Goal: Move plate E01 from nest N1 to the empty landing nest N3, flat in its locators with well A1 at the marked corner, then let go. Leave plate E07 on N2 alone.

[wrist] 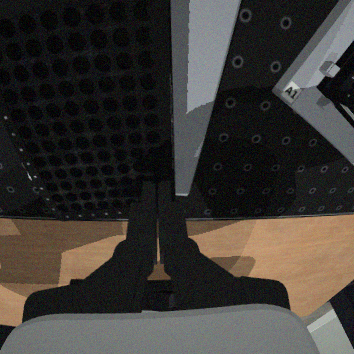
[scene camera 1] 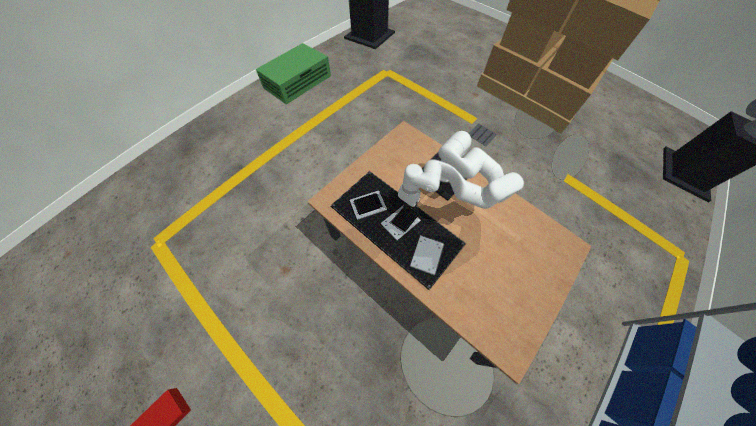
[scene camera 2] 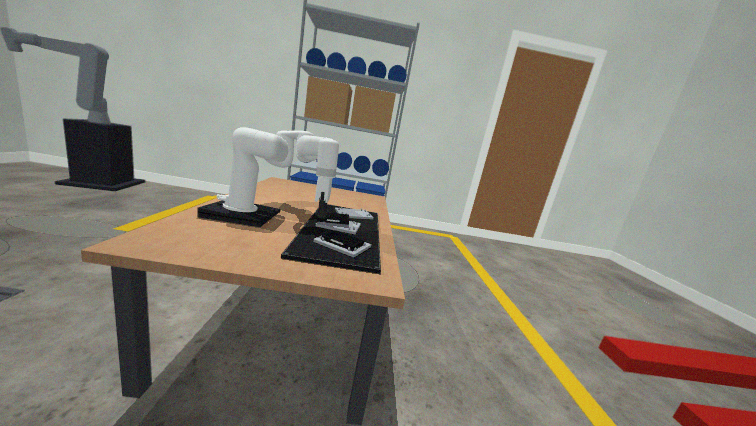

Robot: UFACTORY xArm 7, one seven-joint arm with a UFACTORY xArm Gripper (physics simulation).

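A black well plate (scene camera 1: 404, 218) (scene camera 2: 336, 218) (wrist: 80, 125) sits skewed on the middle pale nest (scene camera 1: 392, 229) (wrist: 205, 55) and overhangs it on the robot's side. A second black plate (scene camera 1: 368, 203) (scene camera 2: 343, 241) (wrist: 345, 90) sits in the nest (scene camera 1: 371, 214) (scene camera 2: 365, 250) (wrist: 320, 115) at scene camera 1's left; its A1 mark shows in the wrist view. The third nest (scene camera 1: 427, 255) (scene camera 2: 354, 212) is bare. Plate labels are unreadable. My gripper (scene camera 1: 414, 207) (scene camera 2: 320, 214) (wrist: 157, 197) is shut on nothing, its tips at the middle plate's robot-side corner; contact is unclear.
The nests stand on a black perforated board (scene camera 1: 449, 242) (scene camera 2: 317, 259) (wrist: 260, 150) along the edge of the wooden table (scene camera 1: 529, 264) (scene camera 2: 185, 254) (wrist: 310, 250). The arm's black base (scene camera 2: 238, 212) stands beside the board. A shelf rack (scene camera 2: 359, 82) stands behind the table.
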